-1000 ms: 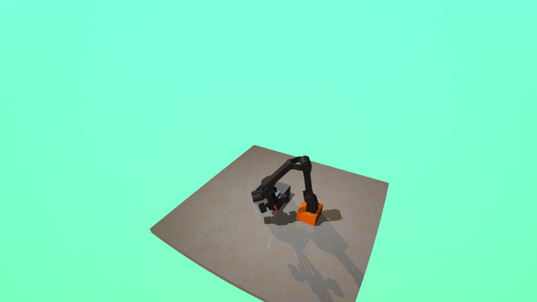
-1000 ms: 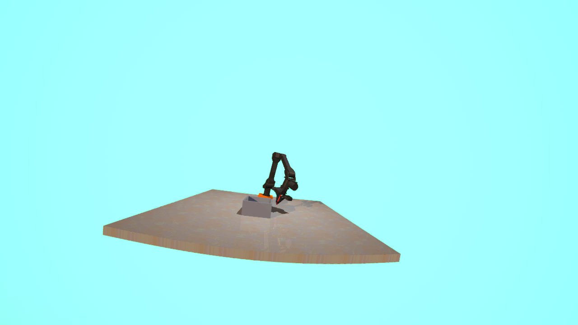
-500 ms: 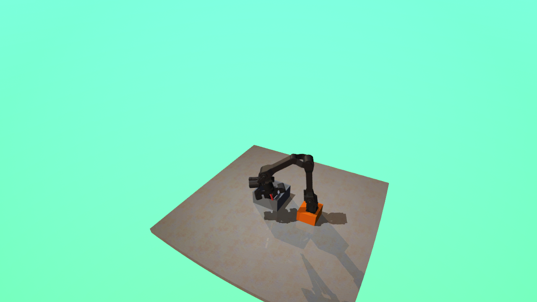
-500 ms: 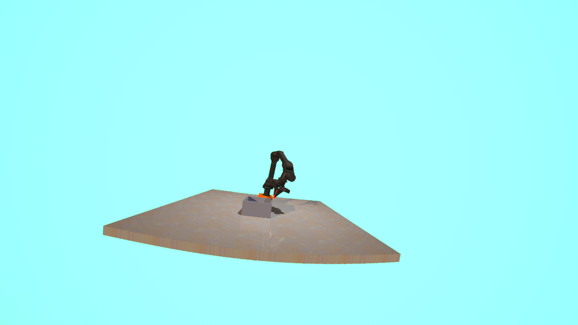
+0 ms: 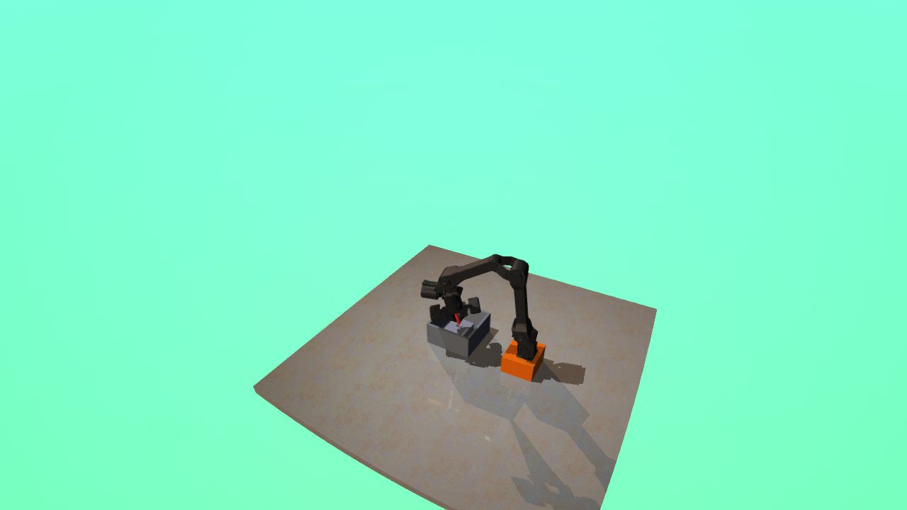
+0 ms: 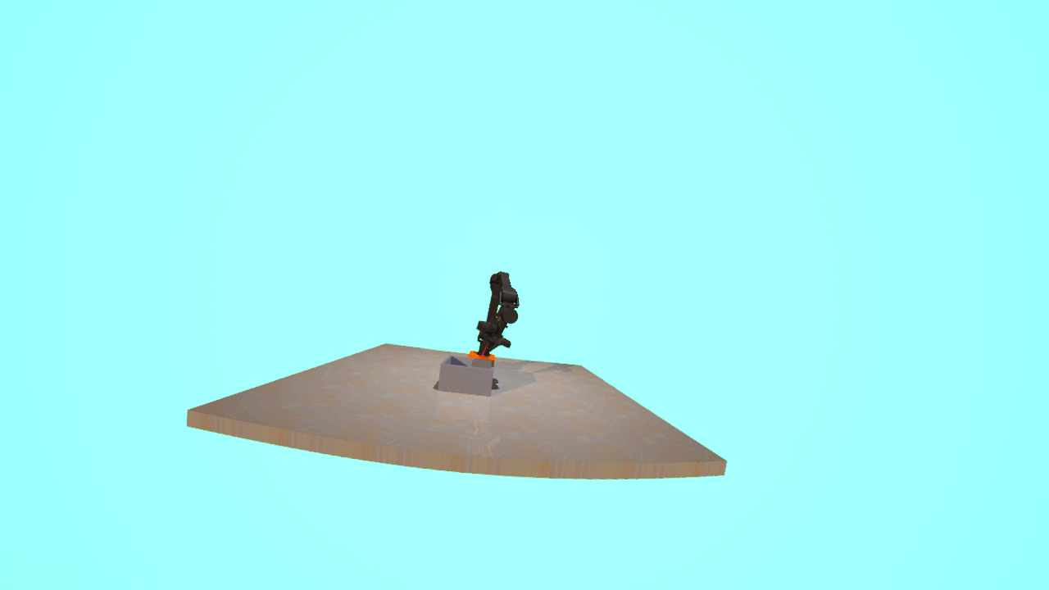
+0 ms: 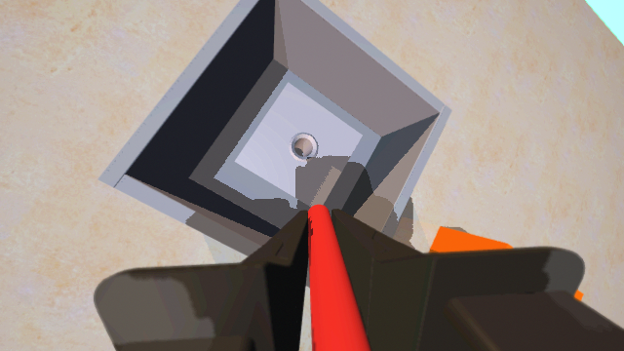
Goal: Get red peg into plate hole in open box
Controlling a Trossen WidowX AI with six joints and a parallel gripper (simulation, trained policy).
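The red peg is 30 mm above my gripper tip and 10 mm to the left of it. The rest, counted from my gripper tip: pale plate: 80 mm below, 50 mm to the right, 30 mm ahead; grey box: 100 mm below, 50 mm to the right, 30 mm ahead.
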